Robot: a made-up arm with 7 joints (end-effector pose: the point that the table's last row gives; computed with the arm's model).
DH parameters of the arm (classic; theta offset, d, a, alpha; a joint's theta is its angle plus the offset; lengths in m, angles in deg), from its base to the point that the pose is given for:
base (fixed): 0 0 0 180
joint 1: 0 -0.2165 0 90
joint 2: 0 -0.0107 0 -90
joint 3: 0 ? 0 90
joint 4: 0 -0.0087 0 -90
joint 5: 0 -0.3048 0 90
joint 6: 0 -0.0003 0 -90
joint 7: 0 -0.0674 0 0
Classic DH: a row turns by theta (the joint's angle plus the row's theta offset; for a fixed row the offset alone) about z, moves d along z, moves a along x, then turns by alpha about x.
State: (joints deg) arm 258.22 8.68 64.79 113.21 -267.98 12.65 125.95
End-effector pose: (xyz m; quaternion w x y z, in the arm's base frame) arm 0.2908 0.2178 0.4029 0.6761 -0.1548 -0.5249 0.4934
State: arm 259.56 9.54 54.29 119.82 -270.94 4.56 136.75
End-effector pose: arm 0.2397 0.2500 0.3528 0.6030 -0.0923 -0.4583 0.6464
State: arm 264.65 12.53 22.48 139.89 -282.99 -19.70 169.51
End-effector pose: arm 0.0680 0.2463 0.2399 0.2769 0.1385 -0.2701 0.9117
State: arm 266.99 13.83 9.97 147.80 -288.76 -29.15 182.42
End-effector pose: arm 0.0128 0.2110 0.2172 0.1464 0.2347 -0.2162 0.9364
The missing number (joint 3, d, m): -0.3528
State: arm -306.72 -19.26 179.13 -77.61 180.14 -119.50 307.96
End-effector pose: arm 0.0515 -0.0663 0.7420 0.4042 0.8610 -0.0019 0.3087
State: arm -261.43 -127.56 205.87 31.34 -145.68 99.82 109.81
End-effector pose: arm 0.0741 0.4288 -0.2541 0.4772 -0.0233 0.7735 -0.4165
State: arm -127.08 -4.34 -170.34 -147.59 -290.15 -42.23 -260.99
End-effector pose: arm -0.0406 0.1757 0.2740 0.6770 0.3599 0.0211 -0.6417
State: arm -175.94 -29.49 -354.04 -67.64 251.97 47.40 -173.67
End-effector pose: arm 0.5088 -0.0982 0.4680 0.7627 -0.5805 -0.1638 0.2333
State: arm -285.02 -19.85 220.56 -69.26 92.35 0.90 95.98
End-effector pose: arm -0.1984 -0.1468 0.7640 0.4143 -0.4760 0.7497 0.1994
